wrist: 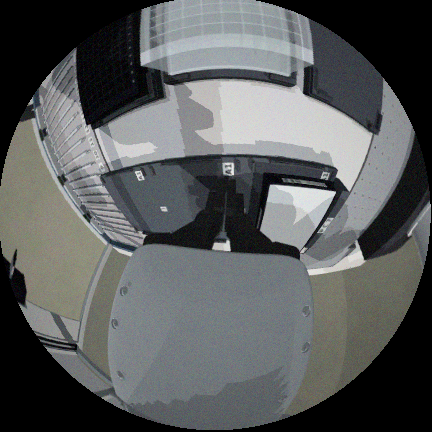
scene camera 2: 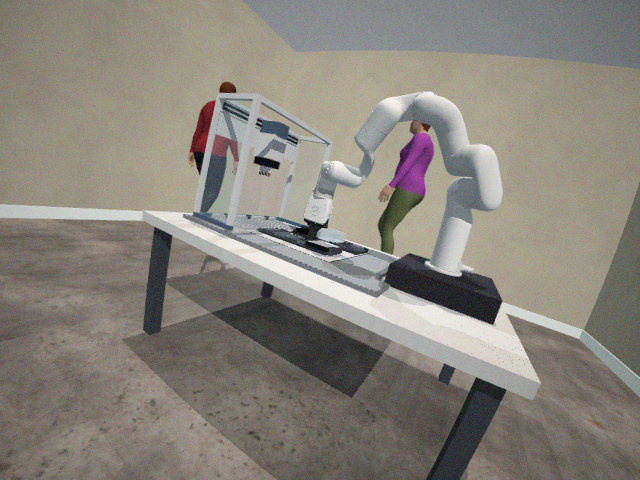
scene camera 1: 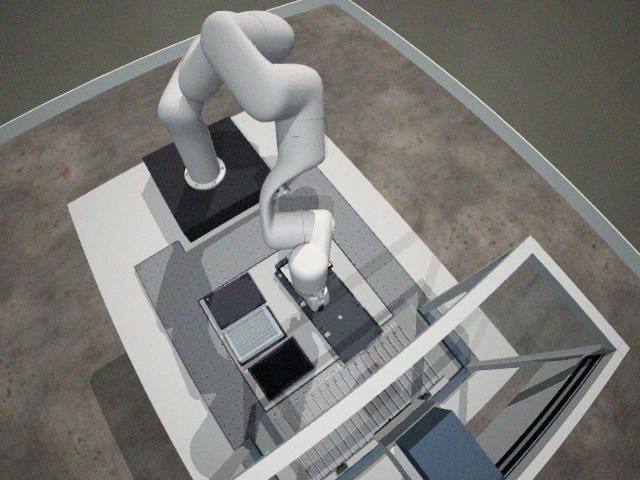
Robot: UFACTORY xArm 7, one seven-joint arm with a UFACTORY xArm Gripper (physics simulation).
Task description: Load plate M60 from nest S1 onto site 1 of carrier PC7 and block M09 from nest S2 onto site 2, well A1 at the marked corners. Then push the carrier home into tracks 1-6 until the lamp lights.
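Where they show: gripper, fingertip midpoint: [wrist: 226, 191] [scene camera 2: 310, 239]; arm's base at its link origin: [scene camera 2: 442, 269] [scene camera 1: 205, 173].
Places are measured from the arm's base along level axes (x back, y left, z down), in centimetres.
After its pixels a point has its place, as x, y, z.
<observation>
A plate with a white top [wrist: 300, 215] @[-41.4, 1.6, 3.4] [scene camera 2: 324, 246] @[-40.2, 8.0, 3.4] lies flat on the end of the dark carrier [scene camera 1: 356, 321] @[-62.3, 4.0, 5.0] [wrist: 175, 192] @[-55.6, -0.9, 5.0] nearest the robot base; the arm hides most of it in scene camera 1. My gripper [scene camera 1: 320, 308] [scene camera 2: 311, 236] @[-49.6, -1.3, 4.1] [wrist: 226, 191] @[-49.6, -1.3, 4.1] is shut and empty, fingers pointing down low over the carrier's middle, beside the plate. I cannot tell whether the fingertips touch anything. A clear gridded block [scene camera 1: 253, 333] @[-47.1, -18.2, 1.8] [wrist: 227, 45] sits in the middle nest. The nest nearest the base [scene camera 1: 235, 299] @[-36.2, -16.3, 4.9] [wrist: 345, 70] is empty. The plate, nest and carrier names are not readable.
A black plate [scene camera 1: 281, 367] @[-57.9, -18.4, 3.5] [wrist: 112, 65] stands in the nest nearest the tracks. The slatted tracks [scene camera 1: 361, 379] @[-74.0, -5.4, 6.0] [wrist: 70, 145] @[-74.6, -14.0, 6.0] lie beyond the carrier's far end, beneath a white frame [scene camera 2: 241, 170] @[-72.1, 20.7, -15.4] with a blue head [scene camera 1: 449, 444] @[-80.9, -8.8, -39.9] [scene camera 2: 273, 129] @[-81.3, -6.0, -36.3]. Two people stand beyond the table.
</observation>
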